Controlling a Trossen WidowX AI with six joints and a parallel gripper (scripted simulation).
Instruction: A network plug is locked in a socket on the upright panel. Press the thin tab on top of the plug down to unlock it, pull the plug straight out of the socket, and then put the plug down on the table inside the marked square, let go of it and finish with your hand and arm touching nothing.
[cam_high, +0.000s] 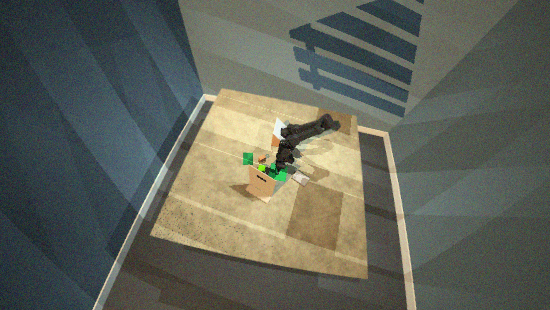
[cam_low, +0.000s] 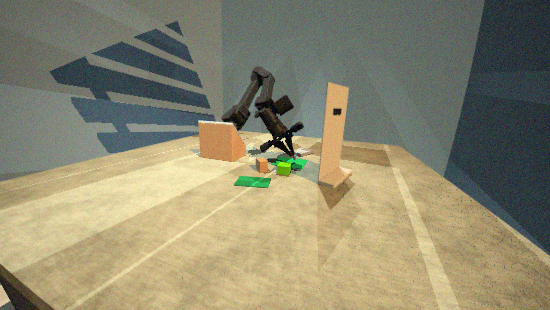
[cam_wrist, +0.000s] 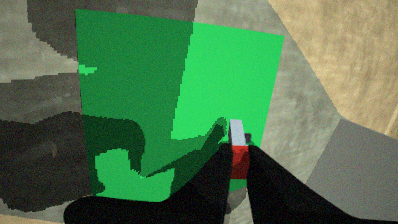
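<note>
Now: the flat green square 10 mm behind my gripper tip and 30 mm below it. The rest, counted from my gripper tip: upright tan panel: 140 mm ahead, 110 mm to the right, 100 mm above.
</note>
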